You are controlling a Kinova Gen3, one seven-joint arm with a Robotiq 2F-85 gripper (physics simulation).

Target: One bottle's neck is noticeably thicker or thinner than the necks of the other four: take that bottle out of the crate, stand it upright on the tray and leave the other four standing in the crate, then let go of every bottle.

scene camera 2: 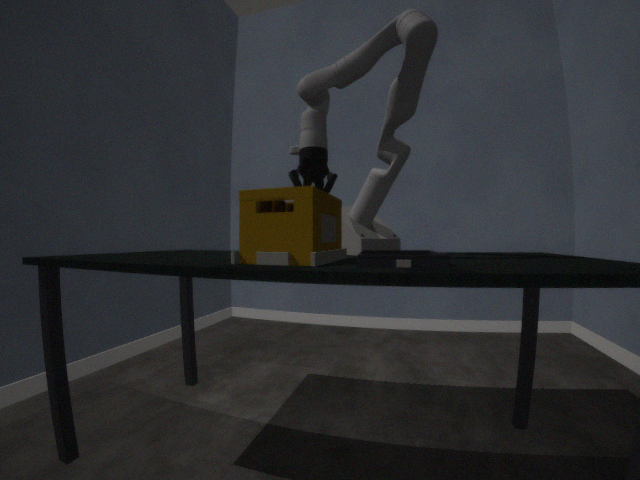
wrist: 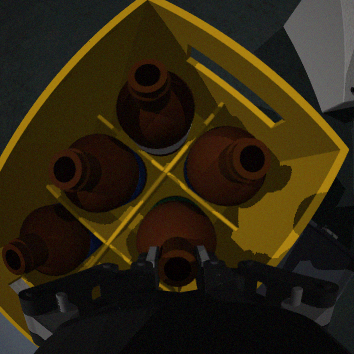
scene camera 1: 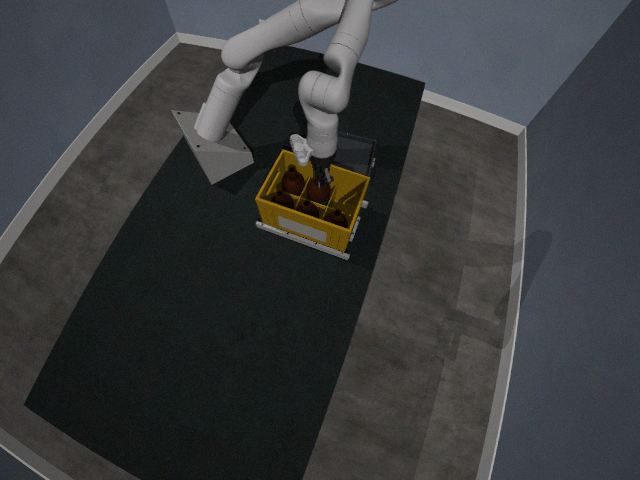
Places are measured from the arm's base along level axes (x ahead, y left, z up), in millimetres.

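Where they show: gripper, fingertip midpoint: (wrist: 176, 257) (scene camera 1: 320, 182); arm's base, origin of the base link: (scene camera 2: 360, 219) (scene camera 1: 209, 133).
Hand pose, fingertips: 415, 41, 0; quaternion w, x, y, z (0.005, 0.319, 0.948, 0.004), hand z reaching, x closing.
Note:
Each offset is from my fingertips to the top centre of the thing, as dx, dy, dz. Level surfaces: height alone.
My gripper (scene camera 1: 323, 180) (scene camera 2: 313, 184) (wrist: 176, 257) points down into the yellow crate {+10, -48, +40} (scene camera 1: 268, 210) (scene camera 2: 276, 229) (wrist: 115, 50) and is shut on the neck of the green-banded brown bottle {-1, -2, +28} (scene camera 1: 318, 193) (wrist: 175, 226). That bottle is upright in its compartment, in the middle of the back row in scene camera 1. The other four stand in the crate: a white-banded bottle {-62, -111, +28} (wrist: 155, 112) and three blue-banded bottles {+18, -96, +28} (wrist: 107, 175) {-80, -27, +28} (wrist: 220, 172) {+103, -75, +28} (wrist: 50, 240). Differences in neck thickness are hard to judge. The dark tray {-53, +215, -109} (scene camera 1: 354, 152) (scene camera 2: 379, 259) (wrist: 320, 252) lies beside the crate, behind it in scene camera 1.
White rails (scene camera 1: 302, 240) (scene camera 2: 272, 258) run along the crate's foot. The crate's walls and thin dividers surround the bottles. The robot's base (scene camera 1: 222, 157) (wrist: 325, 55) stands to the left of the crate in scene camera 1. All stands on a dark table {dz -135} (scene camera 1: 206, 335) (scene camera 2: 155, 263).

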